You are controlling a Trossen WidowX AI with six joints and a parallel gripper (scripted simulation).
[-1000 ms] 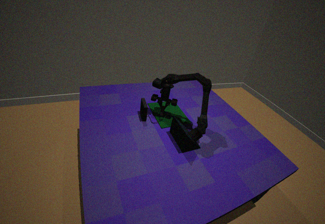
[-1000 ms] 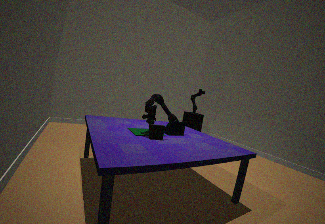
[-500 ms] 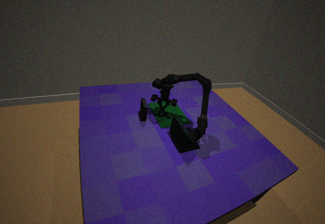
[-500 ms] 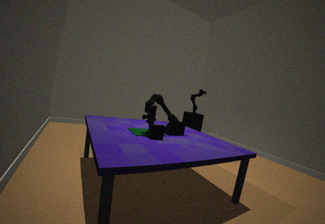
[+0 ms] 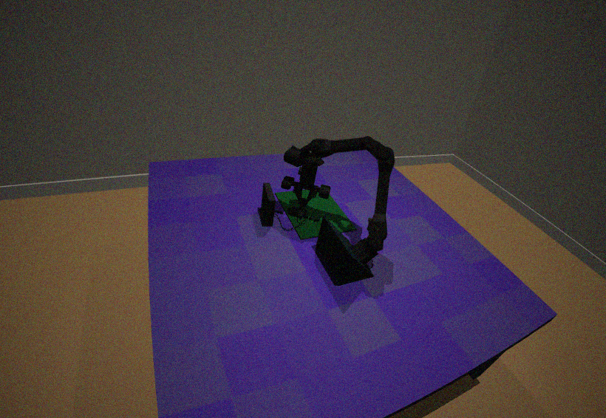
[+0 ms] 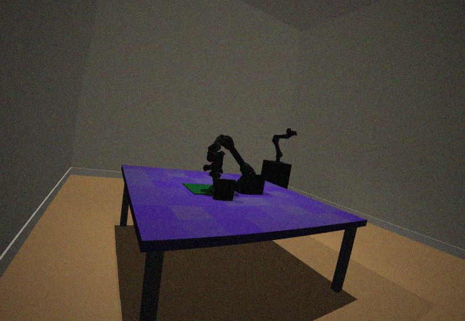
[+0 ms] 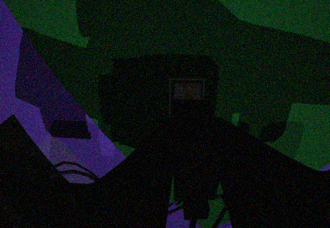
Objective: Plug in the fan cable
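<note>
Right now the pale four-pin header is 40 mm below my gripper tip and 10 mm behind it. From my gripper tip the other things lie so: dark plug: 10 mm behind, 10 mm above; then green board: 60 mm to the right, 50 mm below; then black fan: 140 mm to the left, 20 mm above, 10 mm ahead.
</note>
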